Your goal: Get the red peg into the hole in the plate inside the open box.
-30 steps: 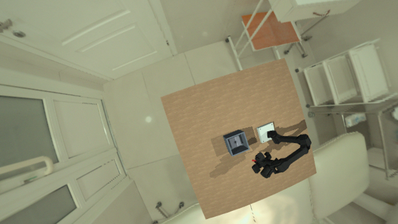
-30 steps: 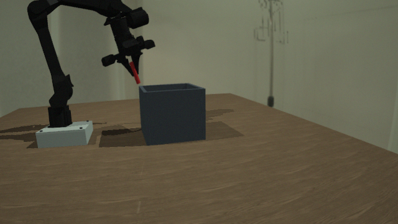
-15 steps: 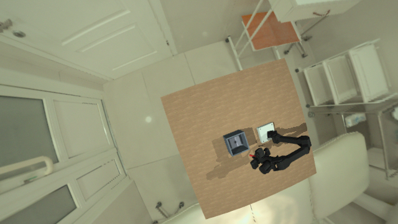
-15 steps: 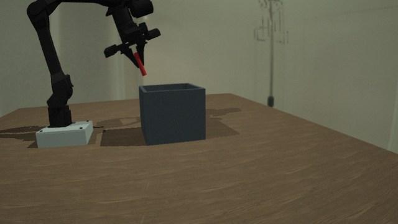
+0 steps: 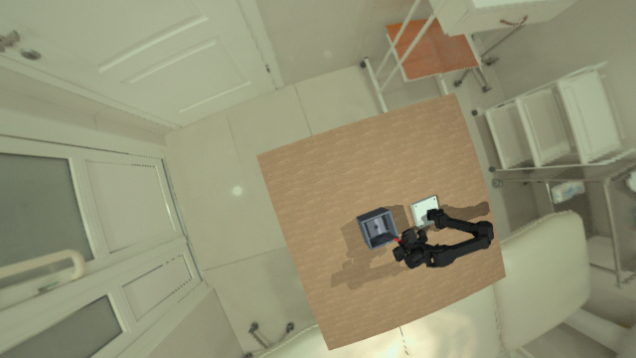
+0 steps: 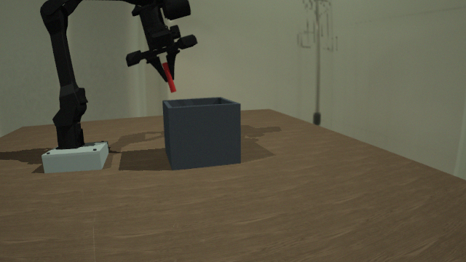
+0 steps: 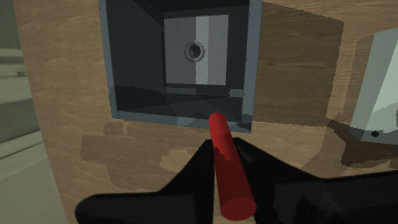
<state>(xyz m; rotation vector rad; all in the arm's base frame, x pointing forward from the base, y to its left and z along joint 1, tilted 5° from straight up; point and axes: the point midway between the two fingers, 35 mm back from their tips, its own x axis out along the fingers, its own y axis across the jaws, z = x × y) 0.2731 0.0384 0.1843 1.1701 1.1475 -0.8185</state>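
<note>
The grey plate is 140 mm below my gripper tip, 70 mm ahead of it and 60 mm to the right of it. The rest, counted from my gripper tip: red peg 10 mm above.
</note>
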